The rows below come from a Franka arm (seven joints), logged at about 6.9 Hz.
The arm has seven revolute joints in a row. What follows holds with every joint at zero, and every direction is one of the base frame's.
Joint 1 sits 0.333 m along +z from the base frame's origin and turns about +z.
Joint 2 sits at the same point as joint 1 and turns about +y.
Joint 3 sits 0.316 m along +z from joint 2 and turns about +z.
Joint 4 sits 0.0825 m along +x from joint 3 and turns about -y.
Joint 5 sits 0.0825 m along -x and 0.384 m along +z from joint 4 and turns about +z.
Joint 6 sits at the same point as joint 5 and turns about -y.
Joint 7 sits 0.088 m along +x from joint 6 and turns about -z.
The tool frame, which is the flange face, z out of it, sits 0.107 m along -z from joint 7; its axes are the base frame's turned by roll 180, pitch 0 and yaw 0 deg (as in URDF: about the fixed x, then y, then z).
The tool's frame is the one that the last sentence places.
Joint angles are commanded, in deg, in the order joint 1, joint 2, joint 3, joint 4, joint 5, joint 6, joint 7. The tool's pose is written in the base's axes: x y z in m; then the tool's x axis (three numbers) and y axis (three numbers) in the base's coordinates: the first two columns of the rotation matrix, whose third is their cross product. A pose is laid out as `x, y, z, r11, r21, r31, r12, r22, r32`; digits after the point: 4 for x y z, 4 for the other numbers.
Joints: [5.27 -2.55 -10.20 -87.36 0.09 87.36 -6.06]
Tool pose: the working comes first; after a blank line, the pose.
Where each joint sits with the arm in this pose, in the base's axes (m; each line is computed from the numbers above, not from the rounded line before):
joint 1: 0.0000 0.0000 0.3330
joint 2: 0.0000 0.0000 0.3330
joint 3: -0.0140 -0.0013 0.6487
joint 4: 0.0681 -0.0084 0.6523
joint 5: 0.4417 -0.0415 0.7689
joint 6: 0.4417 -0.0415 0.7689
joint 7: 0.5293 -0.0490 0.7728
the tool: 0.5340 -0.0484 0.6659

0.5340, -0.0484, 0.6659, 0.9988, 0.0197, 0.0445, 0.0199, -0.9998, -0.0048
